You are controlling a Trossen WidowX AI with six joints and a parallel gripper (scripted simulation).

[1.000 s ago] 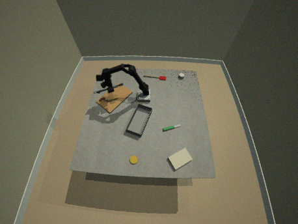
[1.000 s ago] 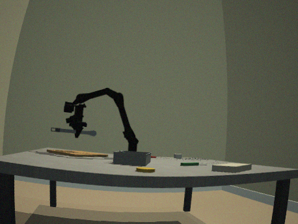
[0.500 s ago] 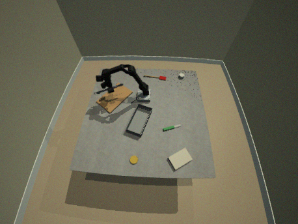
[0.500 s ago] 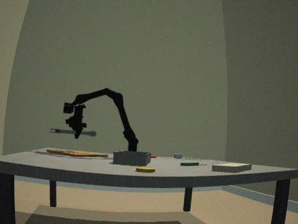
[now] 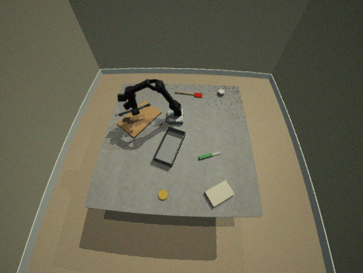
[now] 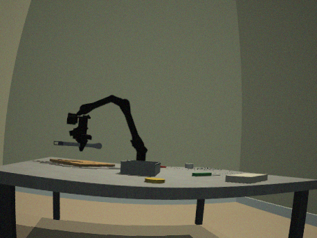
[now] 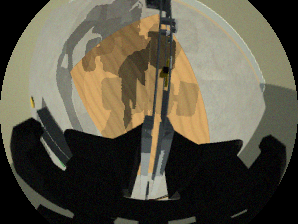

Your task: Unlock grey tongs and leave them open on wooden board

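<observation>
My gripper tip is 7 cm above the wooden board, 2 cm to the right of it and 1 cm short of it. From my gripper tip the other things lie so: dark roasting tin 34 cm ahead, 29 cm to the left, 5 cm below; red-handled tool 54 cm to the left, 24 cm behind, 7 cm below; yellow disc 72 cm ahead, 21 cm to the left, 7 cm below.
</observation>
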